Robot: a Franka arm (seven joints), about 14 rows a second.
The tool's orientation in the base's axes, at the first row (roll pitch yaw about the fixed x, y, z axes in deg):
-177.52, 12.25, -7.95
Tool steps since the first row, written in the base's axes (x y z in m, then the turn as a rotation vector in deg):
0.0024, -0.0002, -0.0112, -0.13, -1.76, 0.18
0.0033, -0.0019, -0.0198, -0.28, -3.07, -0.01
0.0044, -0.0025, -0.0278, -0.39, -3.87, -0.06
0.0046, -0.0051, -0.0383, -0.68, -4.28, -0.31
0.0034, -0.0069, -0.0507, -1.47, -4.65, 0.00
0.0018, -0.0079, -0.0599, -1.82, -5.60, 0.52
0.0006, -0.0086, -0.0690, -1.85, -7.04, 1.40
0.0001, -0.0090, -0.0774, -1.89, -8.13, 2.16
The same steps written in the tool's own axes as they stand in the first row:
0.0047, 0.0003, 0.0104, 0.07, 1.75, -0.28
0.0077, 0.0022, 0.0185, 0.15, 3.08, -0.15
0.0105, 0.0030, 0.0261, 0.16, 3.88, -0.14
0.0133, 0.0060, 0.0361, -0.01, 4.34, 0.13
0.0150, 0.0085, 0.0483, -0.79, 4.81, -0.04
0.0155, 0.0101, 0.0575, -1.11, 5.78, -0.54
0.0164, 0.0113, 0.0666, -1.14, 7.17, -1.50
0.0177, 0.0122, 0.0749, -1.19, 8.22, -2.31

